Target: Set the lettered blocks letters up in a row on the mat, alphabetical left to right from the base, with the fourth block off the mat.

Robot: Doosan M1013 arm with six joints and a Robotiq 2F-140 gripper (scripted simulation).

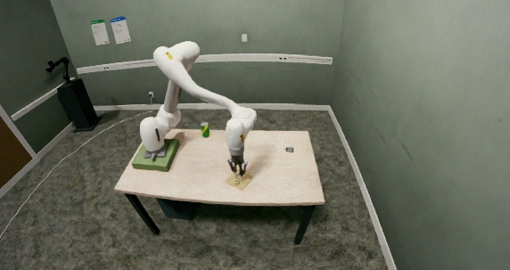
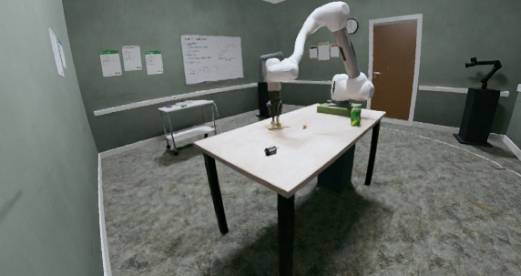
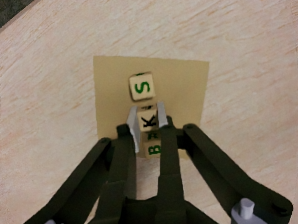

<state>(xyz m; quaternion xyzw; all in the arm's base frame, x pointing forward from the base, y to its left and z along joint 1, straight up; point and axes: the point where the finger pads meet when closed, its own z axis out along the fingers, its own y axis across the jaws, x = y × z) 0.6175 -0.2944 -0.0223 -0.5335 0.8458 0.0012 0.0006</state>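
The tan mat lies 4 cm below my hand. Also, from my hand: black object (39 cm ahead, 23 cm to the left, 2 cm below); then can (50 cm to the left, 24 cm behind, 3 cm above).
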